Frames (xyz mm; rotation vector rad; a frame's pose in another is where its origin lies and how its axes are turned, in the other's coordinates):
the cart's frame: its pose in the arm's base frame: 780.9 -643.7 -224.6 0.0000 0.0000 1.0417
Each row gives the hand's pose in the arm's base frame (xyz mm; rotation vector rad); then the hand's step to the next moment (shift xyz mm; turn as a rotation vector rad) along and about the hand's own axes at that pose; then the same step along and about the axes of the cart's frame.
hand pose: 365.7 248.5 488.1 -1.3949 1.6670 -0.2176
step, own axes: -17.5 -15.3 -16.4 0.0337 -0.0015 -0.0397
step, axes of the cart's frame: 1.3 3.7 28.2 -0.0518 -0.0008 0.0056
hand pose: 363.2 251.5 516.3 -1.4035 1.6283 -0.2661
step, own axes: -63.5 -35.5 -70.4 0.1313 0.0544 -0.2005
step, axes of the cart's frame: -4.2 38.3 93.6 -0.2379 0.0614 0.0053
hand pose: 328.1 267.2 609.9 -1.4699 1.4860 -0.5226
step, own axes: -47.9 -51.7 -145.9 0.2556 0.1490 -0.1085
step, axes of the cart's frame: -60.5 83.2 125.2 -0.2739 -0.0151 -0.1551
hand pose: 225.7 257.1 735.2 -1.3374 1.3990 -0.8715
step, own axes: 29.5 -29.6 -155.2 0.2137 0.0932 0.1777
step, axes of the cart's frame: -114.6 92.3 64.6 -0.0700 -0.2271 -0.1716
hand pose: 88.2 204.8 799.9 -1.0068 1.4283 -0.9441
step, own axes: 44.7 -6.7 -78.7 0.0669 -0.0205 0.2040
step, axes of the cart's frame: -77.6 47.1 -1.2 0.0387 -0.2112 -0.0197
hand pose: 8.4 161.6 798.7 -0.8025 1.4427 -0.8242
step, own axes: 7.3 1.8 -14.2 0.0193 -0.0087 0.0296
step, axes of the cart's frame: -11.6 9.9 -5.0 -0.0042 -0.0360 -0.0028
